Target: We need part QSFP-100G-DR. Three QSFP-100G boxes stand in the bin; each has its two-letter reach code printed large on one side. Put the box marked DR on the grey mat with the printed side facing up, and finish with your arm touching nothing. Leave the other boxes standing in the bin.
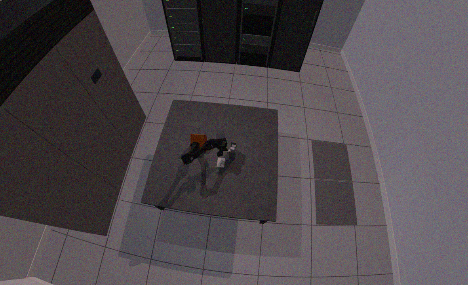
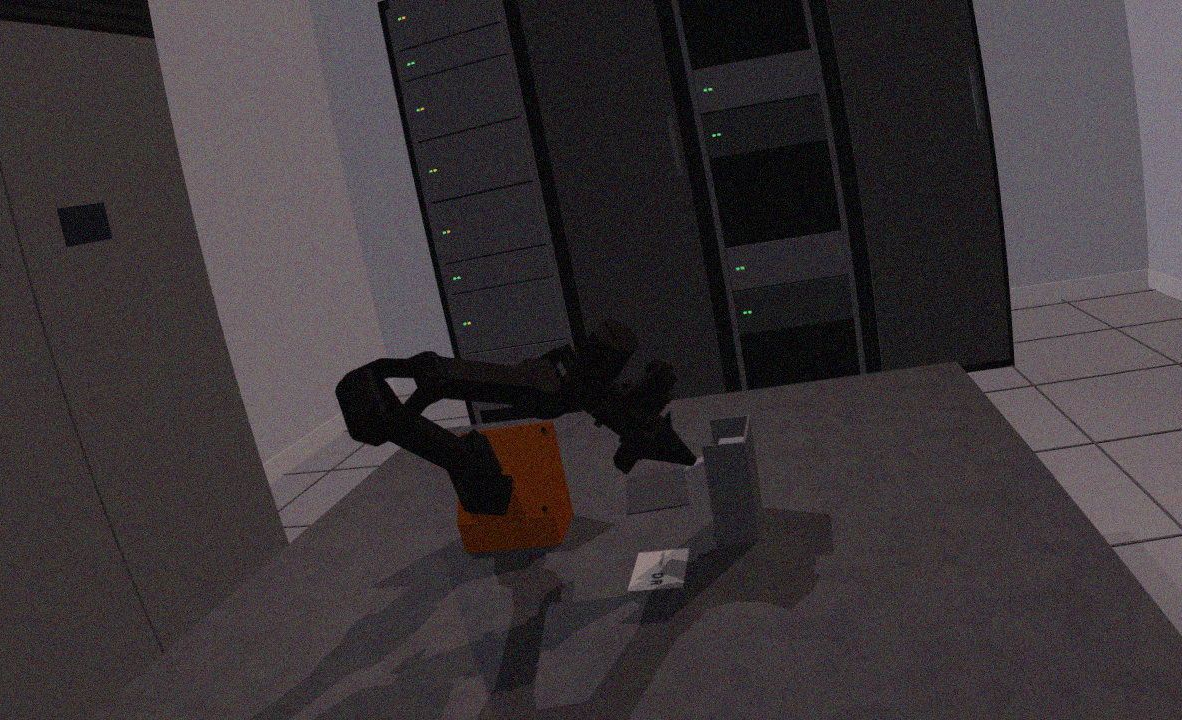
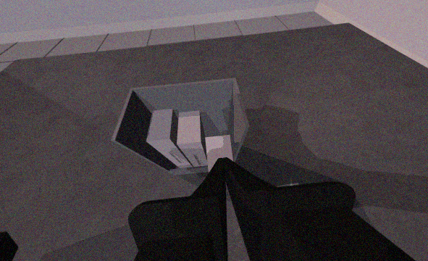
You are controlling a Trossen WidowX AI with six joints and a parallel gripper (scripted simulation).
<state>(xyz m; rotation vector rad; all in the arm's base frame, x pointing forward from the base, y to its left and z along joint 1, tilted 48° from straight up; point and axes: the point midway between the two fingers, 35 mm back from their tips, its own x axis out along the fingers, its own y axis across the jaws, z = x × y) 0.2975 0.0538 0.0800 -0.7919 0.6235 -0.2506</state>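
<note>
My gripper tip is now 5 cm above the white box, 3 cm short of it and 1 cm to the right of it. The rest, counted from my gripper tip: grey mat: 18 cm to the left, 12 cm below, 11 cm behind.
</note>
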